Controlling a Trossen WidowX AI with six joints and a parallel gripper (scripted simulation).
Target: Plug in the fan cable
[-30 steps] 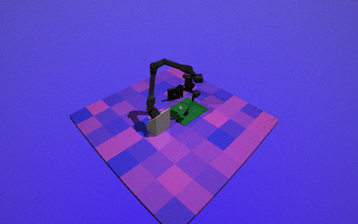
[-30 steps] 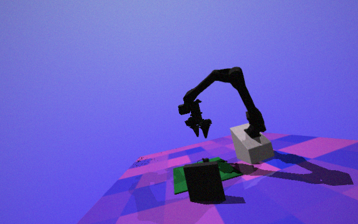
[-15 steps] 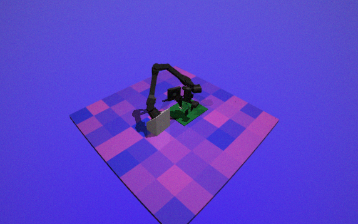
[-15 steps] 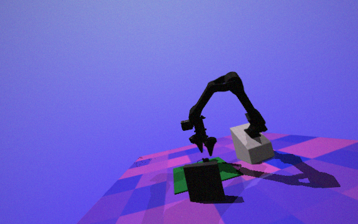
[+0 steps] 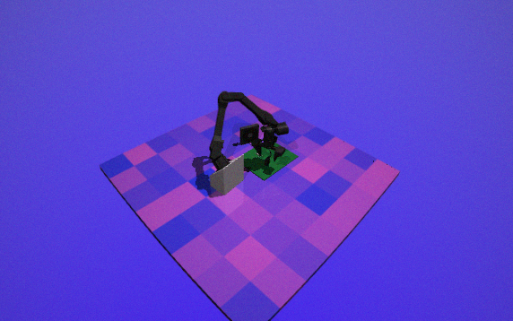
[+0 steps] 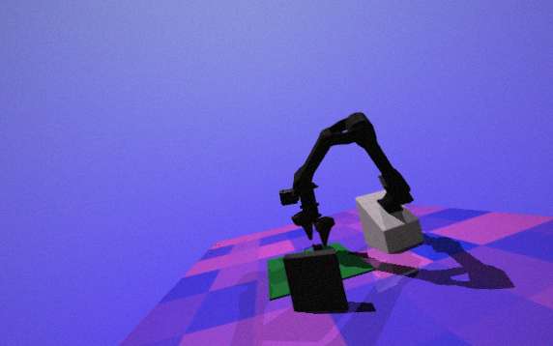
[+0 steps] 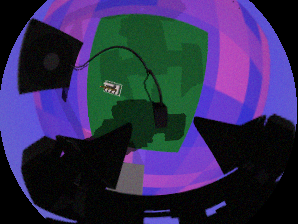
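Now: gripper tip 5 cm short of the green board, 4 cm to the right of it and 6 cm above it. Also, from my gripper tip: black fan (10 cm ahead, 21 cm to the left, 1 cm above).
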